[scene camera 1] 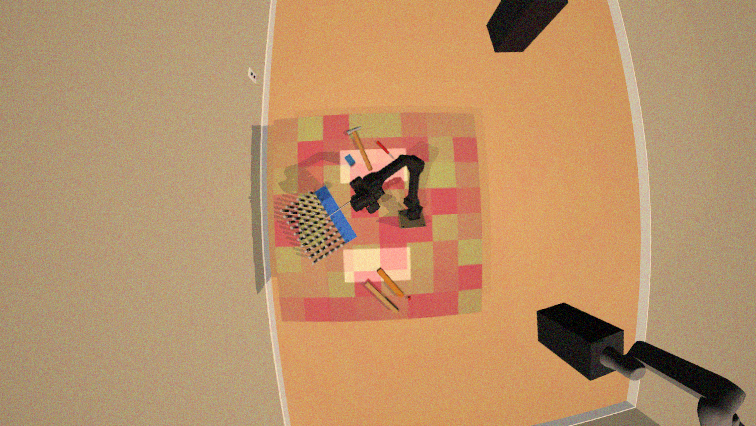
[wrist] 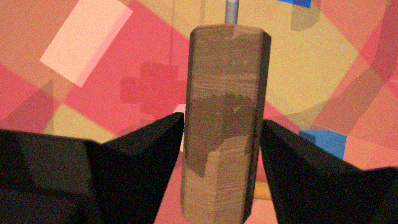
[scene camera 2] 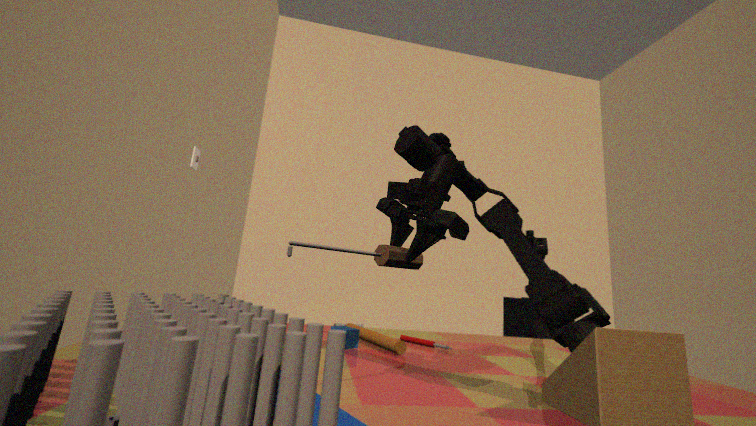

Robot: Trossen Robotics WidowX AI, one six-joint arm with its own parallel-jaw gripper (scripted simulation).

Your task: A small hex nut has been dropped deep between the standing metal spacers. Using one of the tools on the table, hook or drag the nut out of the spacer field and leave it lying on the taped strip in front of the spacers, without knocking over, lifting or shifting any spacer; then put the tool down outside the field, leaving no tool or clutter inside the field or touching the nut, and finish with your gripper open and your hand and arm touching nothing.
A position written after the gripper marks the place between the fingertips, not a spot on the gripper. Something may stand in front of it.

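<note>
In scene camera 2 the gripper (scene camera 2: 398, 258) is carrying a hook tool (scene camera 2: 385, 255), and there's a hammer (scene camera 2: 392, 344) in that same view. The wrist view shows a blue block (wrist: 330, 141), along with the hook tool (wrist: 228, 64) and the gripper (wrist: 222, 124).
</note>
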